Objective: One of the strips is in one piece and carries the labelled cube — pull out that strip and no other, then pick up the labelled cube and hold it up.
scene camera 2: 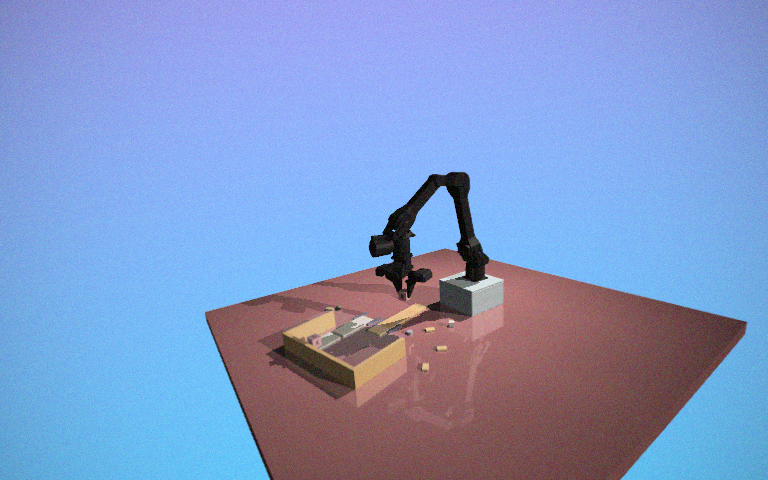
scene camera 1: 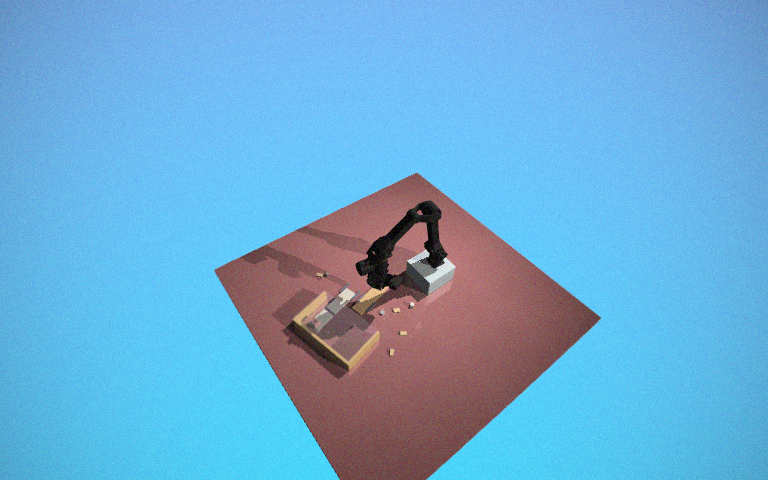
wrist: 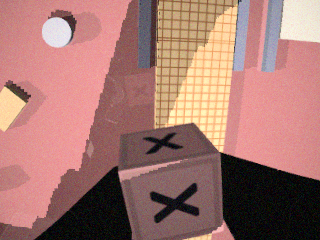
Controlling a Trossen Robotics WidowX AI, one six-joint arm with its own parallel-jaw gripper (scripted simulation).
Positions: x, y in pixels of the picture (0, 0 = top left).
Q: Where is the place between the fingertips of my gripper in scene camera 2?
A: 404, 297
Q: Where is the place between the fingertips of my gripper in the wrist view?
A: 164, 168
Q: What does my gripper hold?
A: A labelled cube.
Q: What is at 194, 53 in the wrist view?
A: A tan checked strip.
